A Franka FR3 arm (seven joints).
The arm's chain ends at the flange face. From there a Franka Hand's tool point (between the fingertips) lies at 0.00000 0.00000 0.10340 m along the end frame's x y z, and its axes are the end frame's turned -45 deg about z.
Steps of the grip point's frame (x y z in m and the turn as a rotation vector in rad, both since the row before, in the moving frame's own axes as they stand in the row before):
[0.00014, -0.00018, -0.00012, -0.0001, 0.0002, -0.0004]
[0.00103, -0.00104, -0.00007, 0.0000, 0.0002, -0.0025]
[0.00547, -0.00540, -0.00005, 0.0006, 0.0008, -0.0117]
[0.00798, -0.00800, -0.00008, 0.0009, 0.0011, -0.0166]
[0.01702, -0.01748, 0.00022, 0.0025, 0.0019, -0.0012]
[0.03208, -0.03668, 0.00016, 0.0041, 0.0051, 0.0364]
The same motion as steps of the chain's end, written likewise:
[-0.00005, -0.00022, -0.00012, 0.0001, 0.0002, -0.0004]
[-0.00002, -0.00145, -0.00007, 0.0001, 0.0001, -0.0025]
[0.00004, -0.00758, -0.00005, 0.0010, 0.0001, -0.0117]
[-0.00003, -0.01115, -0.00008, 0.0014, 0.0001, -0.0166]
[-0.00028, -0.02407, 0.00022, 0.0031, -0.0004, -0.0012]
[-0.00334, -0.04795, 0.00016, 0.0065, 0.0007, 0.0364]

